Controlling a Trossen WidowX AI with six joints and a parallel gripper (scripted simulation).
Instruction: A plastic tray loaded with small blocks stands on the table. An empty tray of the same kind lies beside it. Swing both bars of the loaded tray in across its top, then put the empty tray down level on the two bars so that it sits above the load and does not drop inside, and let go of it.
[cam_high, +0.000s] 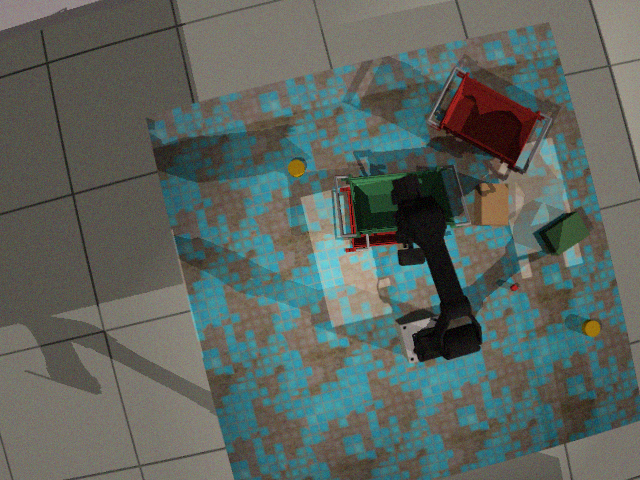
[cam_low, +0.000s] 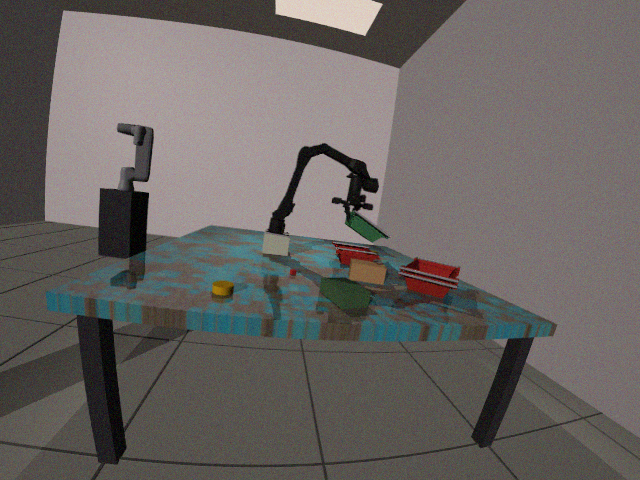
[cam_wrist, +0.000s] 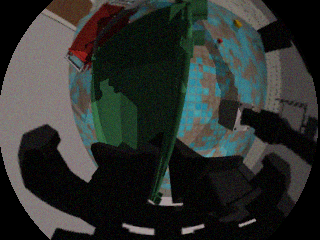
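Right now the green tray is 70 mm ahead of my gripper tip and 10 mm to the right of it. Round my gripper tip: tan box 300 mm to the right, 150 mm below, 10 mm ahead; then small red cube 320 mm to the right, 250 mm behind, 170 mm below; then green block 510 mm to the right, 160 mm below, 130 mm behind.
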